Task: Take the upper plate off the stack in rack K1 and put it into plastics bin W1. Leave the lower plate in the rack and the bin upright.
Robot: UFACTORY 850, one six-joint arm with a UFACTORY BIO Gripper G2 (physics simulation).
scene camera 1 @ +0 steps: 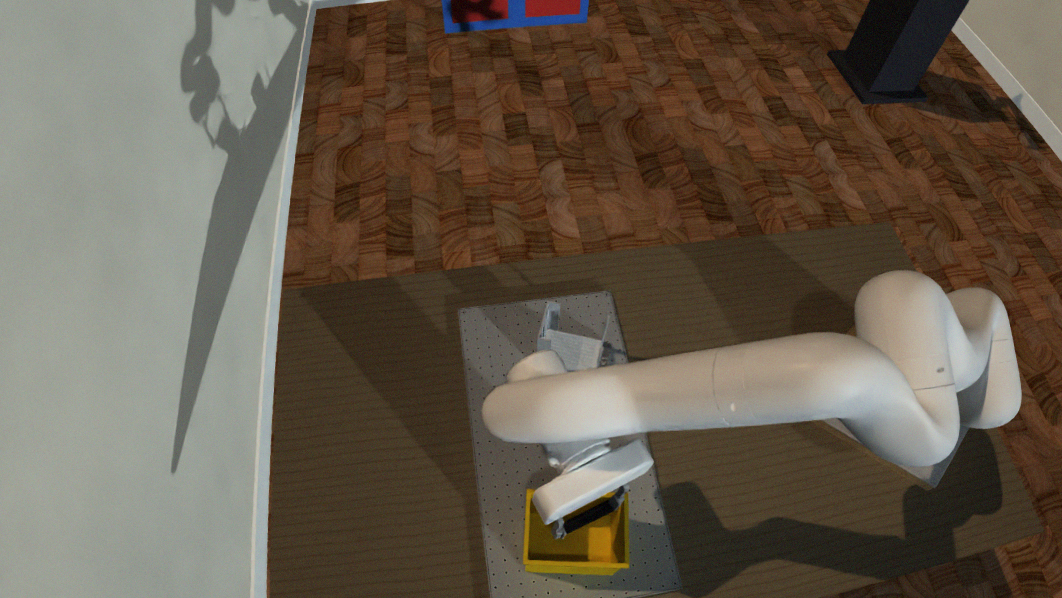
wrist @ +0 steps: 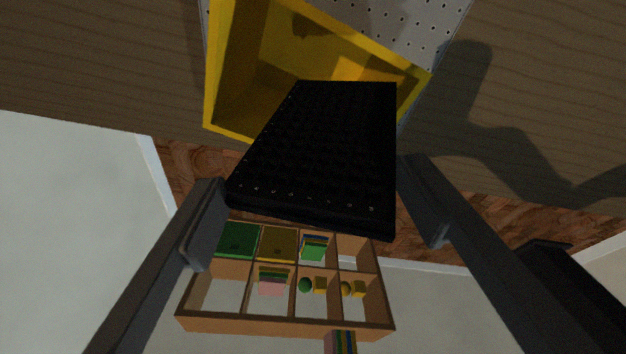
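Note:
My gripper [scene camera 1: 592, 511] [wrist: 311, 172] is shut on a black plate [scene camera 1: 581, 521] [wrist: 340, 135] with small pale marks along its edges. The plate sits askew between the fingers and overlaps the opening of the yellow bin [scene camera 1: 575, 569] [wrist: 211, 80] in both views. I cannot tell whether the plate touches the rim. The bin stands upright on the perforated board, its floor partly hidden by the plate and the wrist. A pale grey rack-like holder [scene camera 1: 551, 319] with a light ribbed surface stands behind the arm, partly hidden. I cannot make out the lower plate for certain.
The perforated grey board [scene camera 1: 505, 475] [wrist: 400, 20] lies on the brown wooden table [scene camera 1: 356, 445]. The white arm [scene camera 1: 706, 386] reaches across from the right, over the board. A wooden compartment box [wrist: 280, 326] with coloured pieces shows beyond the plate in the wrist view.

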